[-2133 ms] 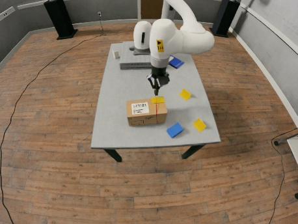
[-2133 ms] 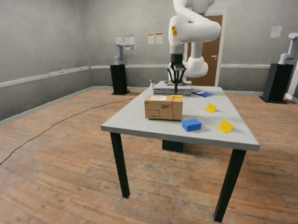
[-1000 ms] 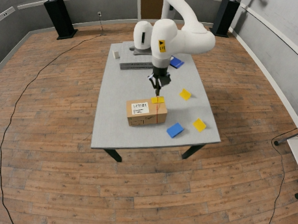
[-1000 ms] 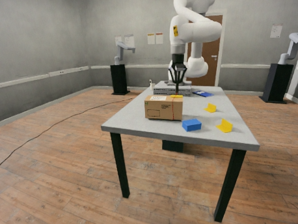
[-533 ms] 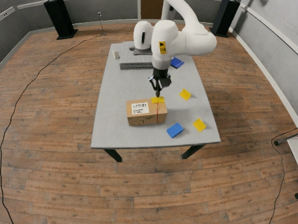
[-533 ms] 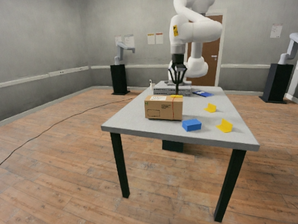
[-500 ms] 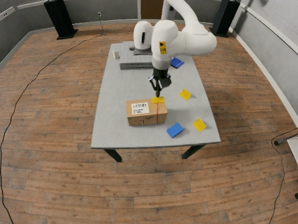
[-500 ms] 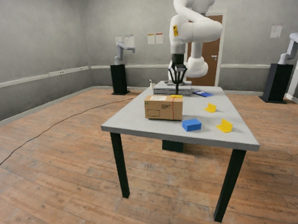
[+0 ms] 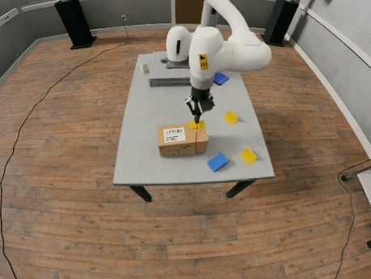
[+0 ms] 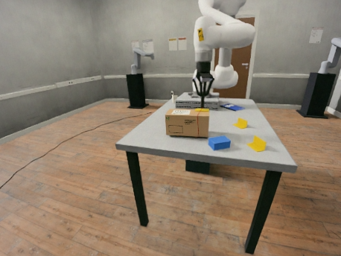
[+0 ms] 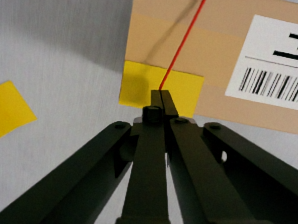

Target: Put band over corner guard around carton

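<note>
Now: hand 6 cm above the yellow corner guard. The rest, counted from my hand: brown carton 11 cm below, 7 cm to the right, 6 cm ahead; blue block 17 cm below, 17 cm ahead, 12 cm to the left.
</note>
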